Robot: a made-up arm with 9 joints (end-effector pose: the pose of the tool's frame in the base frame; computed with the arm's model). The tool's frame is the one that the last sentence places. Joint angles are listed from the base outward.
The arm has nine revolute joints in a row. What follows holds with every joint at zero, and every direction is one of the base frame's.
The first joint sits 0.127 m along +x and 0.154 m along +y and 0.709 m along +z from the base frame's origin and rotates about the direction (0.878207, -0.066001, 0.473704).
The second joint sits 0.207 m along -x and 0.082 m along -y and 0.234 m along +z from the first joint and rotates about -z.
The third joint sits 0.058 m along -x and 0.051 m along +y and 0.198 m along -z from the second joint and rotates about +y.
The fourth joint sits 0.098 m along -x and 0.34 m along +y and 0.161 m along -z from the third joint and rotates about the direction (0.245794, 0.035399, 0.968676).
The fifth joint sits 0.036 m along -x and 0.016 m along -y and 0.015 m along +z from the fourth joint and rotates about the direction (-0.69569, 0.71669, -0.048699).
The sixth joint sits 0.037 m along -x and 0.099 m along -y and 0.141 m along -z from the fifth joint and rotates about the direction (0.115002, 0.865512, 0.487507).
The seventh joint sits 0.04 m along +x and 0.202 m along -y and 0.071 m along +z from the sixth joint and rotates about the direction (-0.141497, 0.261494, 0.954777).
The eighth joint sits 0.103 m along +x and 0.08 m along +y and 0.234 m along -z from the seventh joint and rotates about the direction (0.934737, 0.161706, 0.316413).
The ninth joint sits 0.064 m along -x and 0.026 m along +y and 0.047 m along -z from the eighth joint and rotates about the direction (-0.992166, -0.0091, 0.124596).
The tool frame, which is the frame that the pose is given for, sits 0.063 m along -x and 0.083 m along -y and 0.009 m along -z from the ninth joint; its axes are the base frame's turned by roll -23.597, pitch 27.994 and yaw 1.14 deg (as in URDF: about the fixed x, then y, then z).
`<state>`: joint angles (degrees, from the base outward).
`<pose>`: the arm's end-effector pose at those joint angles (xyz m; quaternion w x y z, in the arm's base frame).
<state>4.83 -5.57 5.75 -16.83 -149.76 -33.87 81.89 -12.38 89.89</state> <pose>0.0966 0.5785 0.6727 0.4609 -0.2152 -0.2810 -0.8138</pose>
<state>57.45 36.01 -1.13 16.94 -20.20 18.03 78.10 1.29 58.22</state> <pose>-0.1496 0.4691 0.3857 0.6959 -0.2802 -0.4862 0.4482</pose>
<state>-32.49 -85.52 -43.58 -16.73 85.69 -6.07 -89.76 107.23 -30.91</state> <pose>-0.1279 -0.1044 0.6702 0.8141 0.2364 -0.0668 0.5262</pose>
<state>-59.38 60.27 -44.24 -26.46 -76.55 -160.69 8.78 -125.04 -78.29</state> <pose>0.0523 -0.2543 0.7948 0.4599 -0.7085 0.5344 0.0302</pose>
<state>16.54 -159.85 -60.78 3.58 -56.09 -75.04 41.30 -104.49 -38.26</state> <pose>-0.6017 -0.0823 0.4987 0.6907 0.6342 0.1637 0.3063</pose>
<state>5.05 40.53 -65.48 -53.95 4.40 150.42 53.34 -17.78 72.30</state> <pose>0.0800 0.2402 0.2202 0.7337 -0.4697 -0.1737 0.4592</pose>
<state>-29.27 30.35 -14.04 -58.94 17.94 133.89 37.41 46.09 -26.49</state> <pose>-0.3319 0.5993 0.2571 0.2769 0.8804 0.2743 0.2699</pose>
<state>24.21 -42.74 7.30 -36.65 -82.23 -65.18 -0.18 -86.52 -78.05</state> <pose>-0.0931 0.2775 0.3906 0.5111 0.5897 -0.3317 -0.5302</pose>
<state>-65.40 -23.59 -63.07 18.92 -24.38 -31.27 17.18 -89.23 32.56</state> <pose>0.2343 0.1115 0.3312 0.2771 -0.5704 -0.5005 -0.5894</pose>
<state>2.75 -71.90 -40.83 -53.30 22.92 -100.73 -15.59 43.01 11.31</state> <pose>-0.3224 -0.1687 0.3234 0.7561 0.1122 -0.6059 -0.2205</pose>
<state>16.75 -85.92 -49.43 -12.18 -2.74 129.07 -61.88 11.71 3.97</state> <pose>-0.2463 0.2056 0.1312 0.5513 -0.4979 0.1440 0.6538</pose>
